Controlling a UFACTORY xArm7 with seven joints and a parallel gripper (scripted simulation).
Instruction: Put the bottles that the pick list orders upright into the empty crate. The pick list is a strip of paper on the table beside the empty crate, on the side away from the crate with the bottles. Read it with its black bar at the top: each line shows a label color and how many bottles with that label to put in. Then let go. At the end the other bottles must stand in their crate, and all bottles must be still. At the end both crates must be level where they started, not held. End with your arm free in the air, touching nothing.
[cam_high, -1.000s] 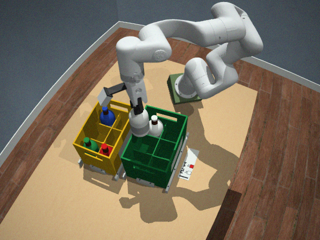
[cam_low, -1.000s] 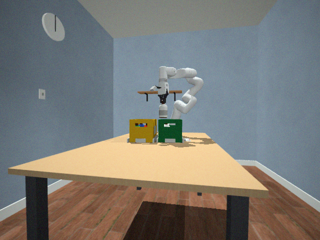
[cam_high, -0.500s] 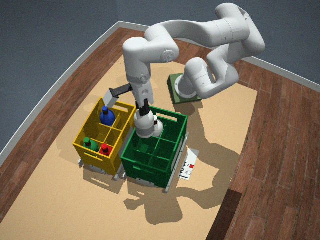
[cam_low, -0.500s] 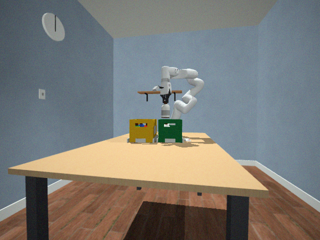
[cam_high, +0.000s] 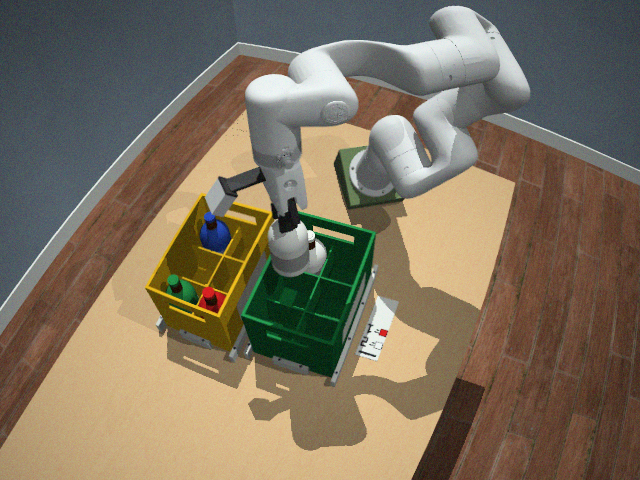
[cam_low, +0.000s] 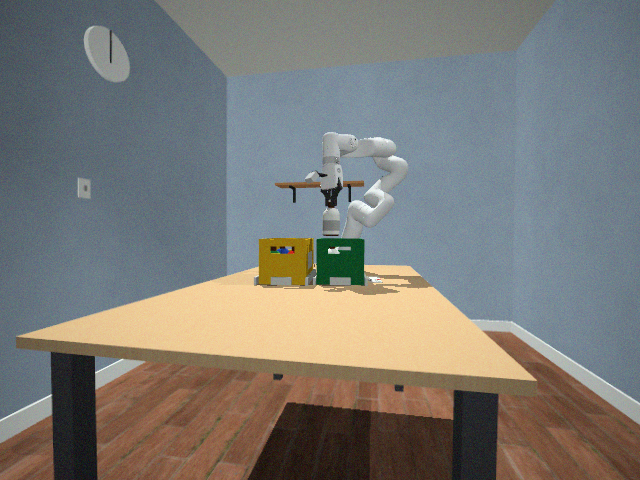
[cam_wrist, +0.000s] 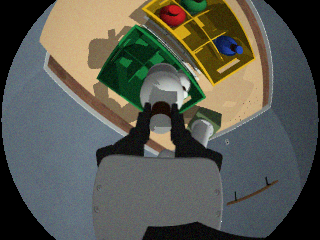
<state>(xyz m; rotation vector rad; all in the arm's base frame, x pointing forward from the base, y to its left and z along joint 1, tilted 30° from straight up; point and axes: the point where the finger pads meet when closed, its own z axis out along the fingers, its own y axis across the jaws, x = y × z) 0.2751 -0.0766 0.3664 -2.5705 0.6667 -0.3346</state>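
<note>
Right now the green crate is 2 cm behind my hand, 4 cm to the left of it and 25 cm below it. Round my hand: red-labelled bottle 15 cm ahead, 9 cm to the right, 25 cm below; blue bottle 1 cm ahead, 24 cm to the right, 25 cm below; yellow crate 8 cm ahead, 16 cm to the right, 25 cm below.
</note>
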